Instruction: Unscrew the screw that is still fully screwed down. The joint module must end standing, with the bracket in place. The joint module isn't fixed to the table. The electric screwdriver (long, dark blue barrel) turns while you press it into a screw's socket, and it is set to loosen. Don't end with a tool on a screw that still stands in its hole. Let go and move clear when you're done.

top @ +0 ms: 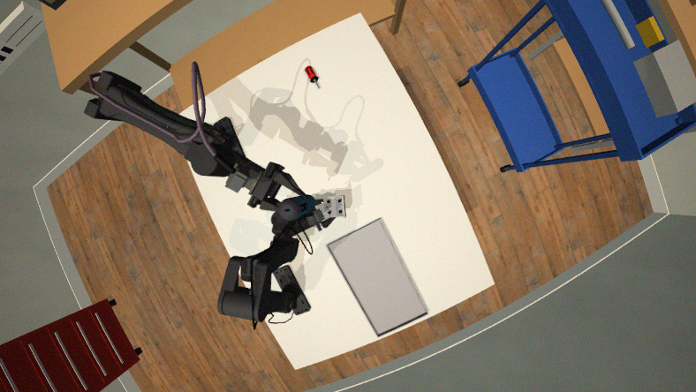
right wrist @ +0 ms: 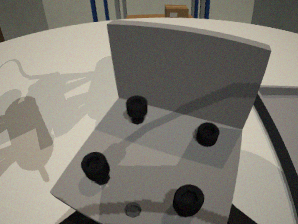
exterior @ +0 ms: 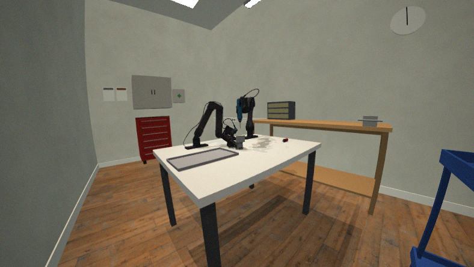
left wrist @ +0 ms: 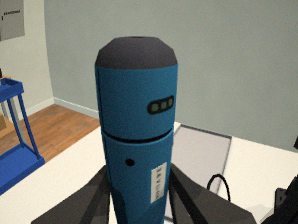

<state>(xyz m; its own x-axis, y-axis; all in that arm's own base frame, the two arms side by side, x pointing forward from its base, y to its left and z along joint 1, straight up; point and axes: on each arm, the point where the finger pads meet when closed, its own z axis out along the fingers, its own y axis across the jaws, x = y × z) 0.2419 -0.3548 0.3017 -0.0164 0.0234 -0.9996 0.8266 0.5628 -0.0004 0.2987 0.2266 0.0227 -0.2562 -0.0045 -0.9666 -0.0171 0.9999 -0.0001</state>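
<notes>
Now: the grey bracket 50 mm above my right hand. From my right hand the other things lie so: flat grey tray 40 mm ahead, 320 mm to the right, 20 mm below; then red-handled screwdriver 110 mm ahead, 470 mm to the left, 10 mm below.
</notes>
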